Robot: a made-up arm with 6 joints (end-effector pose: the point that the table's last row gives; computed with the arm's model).
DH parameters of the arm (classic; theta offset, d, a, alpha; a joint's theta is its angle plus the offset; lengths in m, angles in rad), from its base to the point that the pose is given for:
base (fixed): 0 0 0 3.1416
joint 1: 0 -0.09 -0.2 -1.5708
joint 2: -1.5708 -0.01 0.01 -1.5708
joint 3: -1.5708 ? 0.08 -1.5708
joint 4: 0 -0.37 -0.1 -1.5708
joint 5: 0 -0.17 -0.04 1.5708
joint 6: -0.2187 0 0.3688 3.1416
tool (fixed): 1.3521 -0.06 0 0
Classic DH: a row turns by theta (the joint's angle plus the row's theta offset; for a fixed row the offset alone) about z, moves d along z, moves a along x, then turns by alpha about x.
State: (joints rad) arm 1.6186 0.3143 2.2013 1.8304 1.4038 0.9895
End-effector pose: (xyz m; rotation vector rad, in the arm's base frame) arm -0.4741 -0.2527 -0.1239 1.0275 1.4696 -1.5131
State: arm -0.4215 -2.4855 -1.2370 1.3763 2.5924 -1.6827
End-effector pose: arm -0.1486 0.0779 -0.6809 1.4262 -0.7135 0.3089
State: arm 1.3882 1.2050 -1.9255 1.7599 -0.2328 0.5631
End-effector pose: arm 0.2388 0.1769 0.2452 1.1927 1.5940 0.7009
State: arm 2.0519 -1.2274 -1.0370 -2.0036 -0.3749 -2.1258
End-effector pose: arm 0.4846 -0.0416 0.2901 1.5901 -1.6851 1.8807
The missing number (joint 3, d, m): 0.36
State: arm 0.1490 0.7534 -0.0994 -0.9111 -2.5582 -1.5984
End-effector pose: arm 0.0413 0.4075 0.8683 2.1245 -1.1823 1.8087
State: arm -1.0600 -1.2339 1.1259 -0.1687 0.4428 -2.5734
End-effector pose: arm 0.1467 0.3459 -0.3247 -1.7085 -0.4527 -2.4637
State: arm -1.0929 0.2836 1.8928 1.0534 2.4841 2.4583
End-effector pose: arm 0.1917 -0.0961 0.0057 -0.4730 -0.7256 -0.7549
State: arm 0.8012 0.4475 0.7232 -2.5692 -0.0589 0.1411
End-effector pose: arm -0.0627 0.0347 0.5421 -0.4885 -0.7305 1.6972
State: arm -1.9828 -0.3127 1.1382 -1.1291 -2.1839 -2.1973
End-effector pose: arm 0.2340 0.6482 0.4132 -2.5507 -0.4244 0.7269
